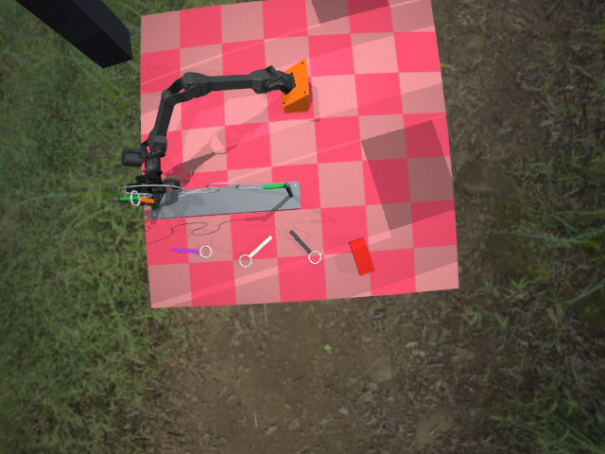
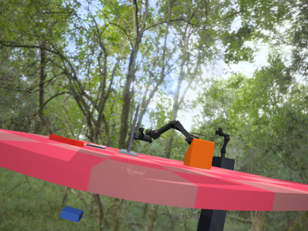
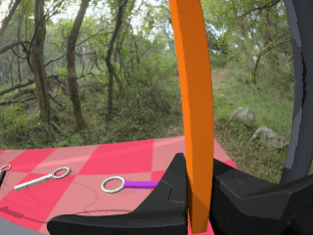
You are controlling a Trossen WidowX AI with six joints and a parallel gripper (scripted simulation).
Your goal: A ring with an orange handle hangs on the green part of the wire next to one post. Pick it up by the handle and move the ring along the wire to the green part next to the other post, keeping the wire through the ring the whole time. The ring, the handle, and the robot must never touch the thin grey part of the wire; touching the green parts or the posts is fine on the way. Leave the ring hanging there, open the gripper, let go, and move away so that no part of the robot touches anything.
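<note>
Now: gripper tip 30 mm past the ring with orange handle and 80 mm below it. The rest, counted from my gripper tip: blue block 300 mm ahead, 330 mm to the left, 630 mm below; red block 340 mm ahead, 720 mm to the left, 140 mm below.
</note>
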